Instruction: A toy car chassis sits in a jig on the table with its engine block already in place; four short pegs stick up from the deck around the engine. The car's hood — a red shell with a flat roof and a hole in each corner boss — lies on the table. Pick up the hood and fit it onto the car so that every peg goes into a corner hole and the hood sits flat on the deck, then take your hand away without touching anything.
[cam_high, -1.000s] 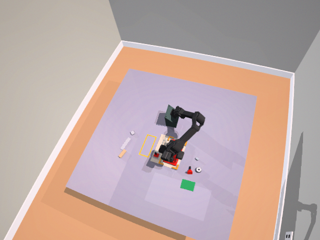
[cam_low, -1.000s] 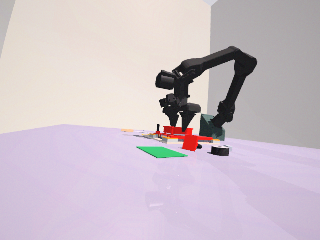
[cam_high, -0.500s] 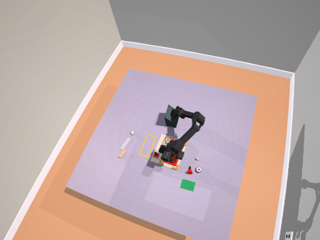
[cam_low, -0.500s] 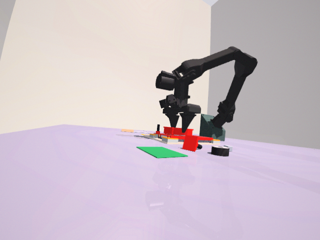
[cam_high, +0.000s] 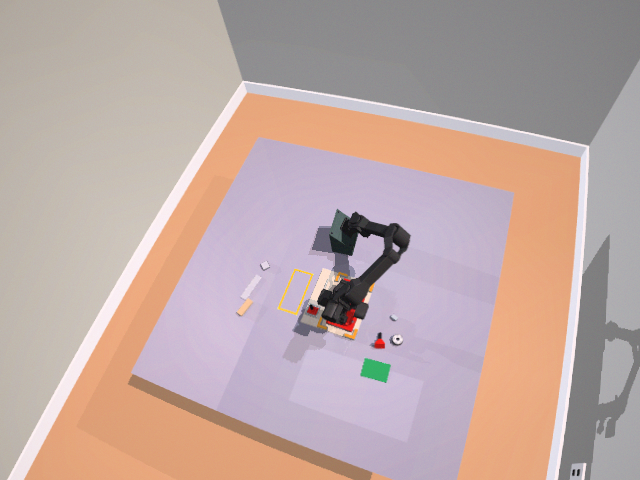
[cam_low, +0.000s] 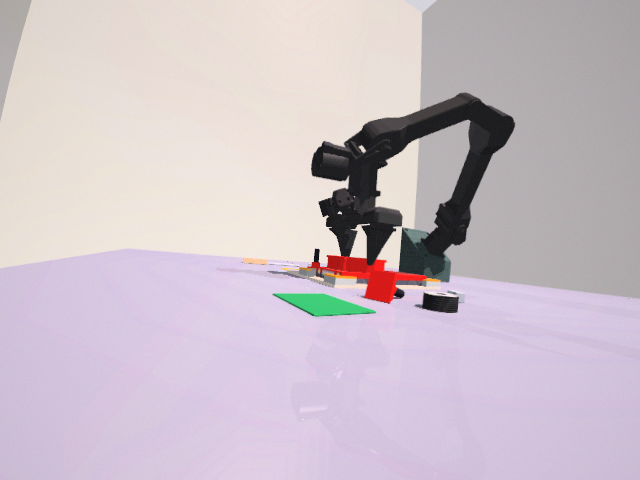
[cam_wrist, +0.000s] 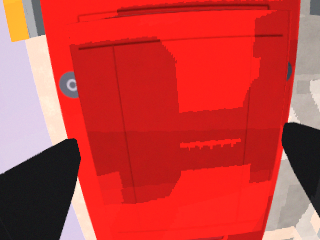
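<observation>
My gripper tip is right at the red hood. From my gripper tip the other things lie so: black wheel (23 cm to the left, 3 cm below, 3 cm ahead); then green flat pad (19 cm to the left, 16 cm ahead, 4 cm below); then grey engine block (1 cm below).
</observation>
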